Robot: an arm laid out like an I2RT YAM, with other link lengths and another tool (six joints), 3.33 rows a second.
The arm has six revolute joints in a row. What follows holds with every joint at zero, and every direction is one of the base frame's. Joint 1 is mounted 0.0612 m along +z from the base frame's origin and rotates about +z. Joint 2 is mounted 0.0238 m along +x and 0.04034 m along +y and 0.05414 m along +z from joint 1 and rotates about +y. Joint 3 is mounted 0.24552 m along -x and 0.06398 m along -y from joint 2 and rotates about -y. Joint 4 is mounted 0.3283 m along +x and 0.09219 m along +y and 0.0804 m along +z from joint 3 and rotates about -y. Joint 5 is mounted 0.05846 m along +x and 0.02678 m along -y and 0.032 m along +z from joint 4 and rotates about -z. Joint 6 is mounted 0.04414 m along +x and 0.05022 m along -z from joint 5 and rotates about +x. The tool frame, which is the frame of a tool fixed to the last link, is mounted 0.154 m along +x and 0.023 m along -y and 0.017 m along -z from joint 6; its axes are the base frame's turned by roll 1.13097, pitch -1.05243 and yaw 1.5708 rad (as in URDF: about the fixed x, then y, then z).
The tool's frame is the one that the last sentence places.
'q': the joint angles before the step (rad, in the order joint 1, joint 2, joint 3, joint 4, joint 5, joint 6). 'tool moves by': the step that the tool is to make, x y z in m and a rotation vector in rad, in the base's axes. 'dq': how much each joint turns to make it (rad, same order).
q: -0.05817 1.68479 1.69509 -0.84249 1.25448 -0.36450
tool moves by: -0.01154 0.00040 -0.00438 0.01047 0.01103 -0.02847
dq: -0.00039 0.00001 0.00003 -0.09843 0.01030 0.09117
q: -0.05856 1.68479 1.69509 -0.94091 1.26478 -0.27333
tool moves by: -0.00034 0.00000 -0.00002 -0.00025 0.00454 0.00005
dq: -0.00001 -0.00001 0.00000 -0.00340 0.00038 -0.00118
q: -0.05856 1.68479 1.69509 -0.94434 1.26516 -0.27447
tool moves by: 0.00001 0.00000 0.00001 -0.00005 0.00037 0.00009
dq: 0.00000 0.00002 0.00003 -0.00002 0.00001 -0.00037
